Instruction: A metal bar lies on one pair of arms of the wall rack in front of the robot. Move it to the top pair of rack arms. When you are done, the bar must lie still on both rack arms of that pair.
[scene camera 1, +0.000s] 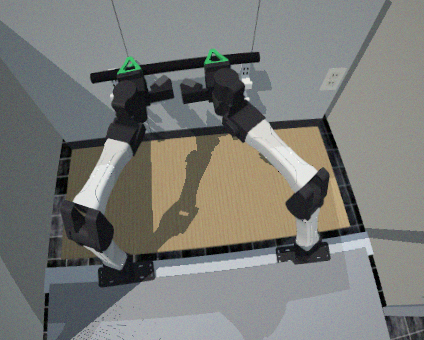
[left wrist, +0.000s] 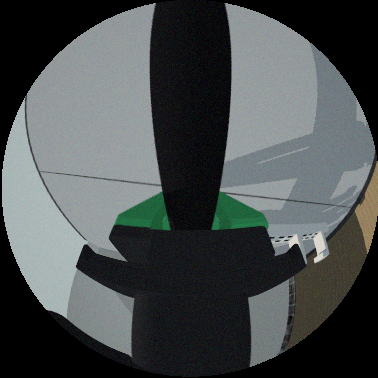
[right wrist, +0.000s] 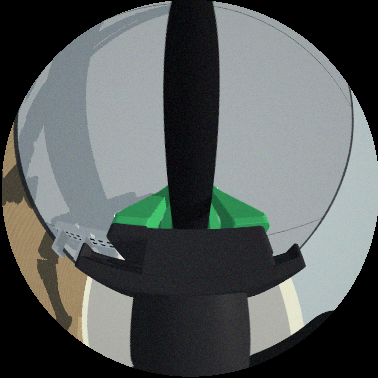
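Note:
The long black metal bar (scene camera 1: 175, 65) (left wrist: 191, 100) (right wrist: 191, 100) runs across scene camera 1, its right end slightly higher in the picture. My left gripper (scene camera 1: 130, 66) (left wrist: 190, 187) is shut on it left of its middle. My right gripper (scene camera 1: 215, 57) (right wrist: 190, 187) is shut on it right of its middle. The white wall rack shows below the bar as a right upright (scene camera 1: 245, 70) with a white arm (scene camera 1: 247, 83); a little of its left side shows beside the left gripper. Bar and grippers hide the rack's upper parts, so contact with the top arms cannot be told.
White rack arms show at the lower right of the left wrist view (left wrist: 320, 246) and the lower left of the right wrist view (right wrist: 59, 244). A wall outlet (scene camera 1: 333, 78) is at the right. A wood-coloured floor panel (scene camera 1: 240, 195) lies below the arms.

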